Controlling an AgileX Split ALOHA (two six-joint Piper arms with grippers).
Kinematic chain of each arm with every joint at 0, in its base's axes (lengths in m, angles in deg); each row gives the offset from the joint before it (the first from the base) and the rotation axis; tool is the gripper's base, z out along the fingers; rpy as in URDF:
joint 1: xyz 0 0 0.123 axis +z
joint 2: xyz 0 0 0 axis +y
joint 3: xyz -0.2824 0 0.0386 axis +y
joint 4: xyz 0.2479 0 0.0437 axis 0.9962 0 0.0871
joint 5: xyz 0 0 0 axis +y
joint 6: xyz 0.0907 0 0.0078 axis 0.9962 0 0.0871
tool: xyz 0 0 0 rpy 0 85 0
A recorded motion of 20 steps. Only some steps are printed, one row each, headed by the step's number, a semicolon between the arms.
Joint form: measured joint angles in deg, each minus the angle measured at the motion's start. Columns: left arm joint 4, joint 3, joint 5, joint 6, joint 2, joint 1; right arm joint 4, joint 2, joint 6, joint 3, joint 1, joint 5.
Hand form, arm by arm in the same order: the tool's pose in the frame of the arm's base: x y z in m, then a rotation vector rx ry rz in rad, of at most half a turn. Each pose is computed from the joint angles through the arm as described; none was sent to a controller.
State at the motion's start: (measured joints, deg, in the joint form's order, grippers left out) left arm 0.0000 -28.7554 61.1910 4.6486 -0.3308 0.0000; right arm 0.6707 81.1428 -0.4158 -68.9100 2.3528 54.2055
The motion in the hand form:
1: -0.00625 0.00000 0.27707 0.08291 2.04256 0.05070; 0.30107 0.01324 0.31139 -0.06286 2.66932 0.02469
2: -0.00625 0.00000 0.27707 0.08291 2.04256 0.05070; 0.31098 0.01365 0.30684 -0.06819 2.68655 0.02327
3: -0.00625 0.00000 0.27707 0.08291 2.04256 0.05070; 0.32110 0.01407 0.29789 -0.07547 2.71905 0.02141
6: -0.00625 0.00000 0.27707 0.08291 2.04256 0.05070; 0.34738 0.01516 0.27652 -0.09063 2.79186 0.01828
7: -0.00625 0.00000 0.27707 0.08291 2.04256 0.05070; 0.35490 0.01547 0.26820 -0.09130 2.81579 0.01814
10: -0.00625 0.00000 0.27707 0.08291 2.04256 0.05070; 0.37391 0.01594 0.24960 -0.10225 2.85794 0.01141
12: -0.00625 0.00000 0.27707 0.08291 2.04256 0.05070; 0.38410 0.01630 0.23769 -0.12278 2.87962 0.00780
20: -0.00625 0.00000 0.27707 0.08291 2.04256 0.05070; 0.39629 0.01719 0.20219 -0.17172 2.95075 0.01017
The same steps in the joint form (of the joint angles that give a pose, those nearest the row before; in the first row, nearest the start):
1: 0.00 0.00 0.00 0.00 0.00 0.00; 0.00 2.86 -0.19 -1.60 0.00 0.28
2: 0.00 0.00 0.00 0.00 0.00 0.00; 0.00 5.18 -0.40 -3.18 0.00 0.53
3: 0.00 0.00 0.00 0.00 0.00 0.00; 0.00 7.88 -0.68 -4.42 0.00 0.94
6: 0.00 0.00 0.00 0.00 0.00 0.00; 0.00 14.85 -1.22 -8.48 0.00 2.23
7: 0.00 0.00 0.00 0.00 0.00 0.00; 0.00 17.01 -1.22 -9.51 0.00 2.48
10: 0.00 0.00 0.00 0.00 0.00 0.00; -0.24 22.20 -1.51 -12.56 0.00 2.78
12: 0.00 0.00 0.00 0.00 0.00 0.00; -0.28 25.13 -2.29 -14.15 0.00 2.72
20: 0.00 0.00 0.00 0.00 0.00 0.00; 0.02 30.72 -4.22 -14.66 0.00 1.86

